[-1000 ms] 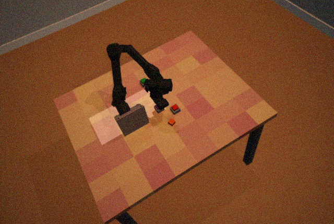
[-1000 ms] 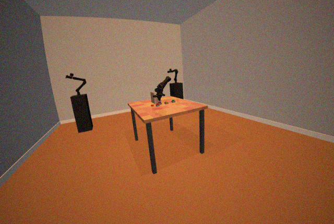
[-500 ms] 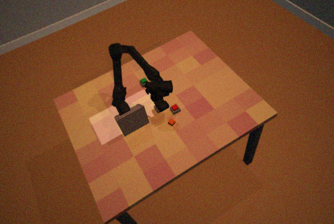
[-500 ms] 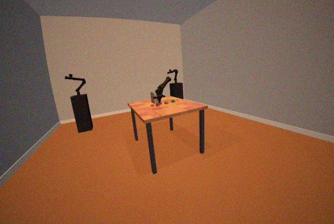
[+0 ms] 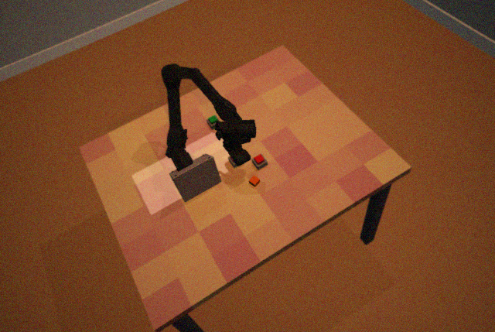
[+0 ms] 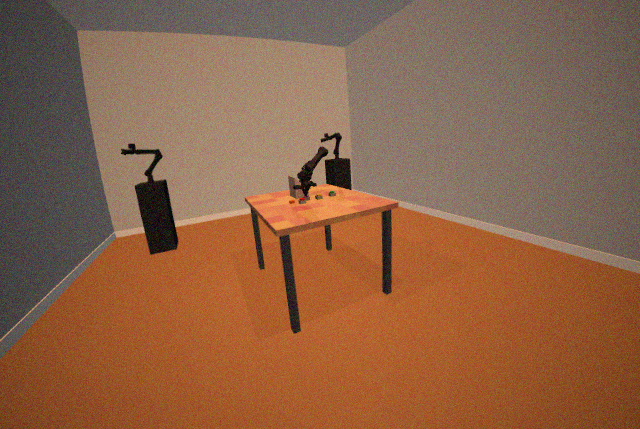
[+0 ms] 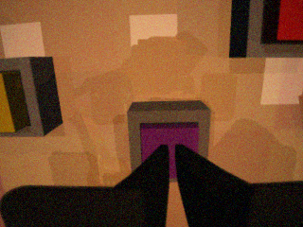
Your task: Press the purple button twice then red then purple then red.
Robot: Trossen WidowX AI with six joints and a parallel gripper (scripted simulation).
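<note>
The purple button is 10 mm below my gripper tip. Round my gripper tip: yellow button 100 mm to the left, 30 mm ahead, 10 mm below; then green button 240 mm to the left, 20 mm ahead; then red button 70 mm to the right, 70 mm ahead.
</note>
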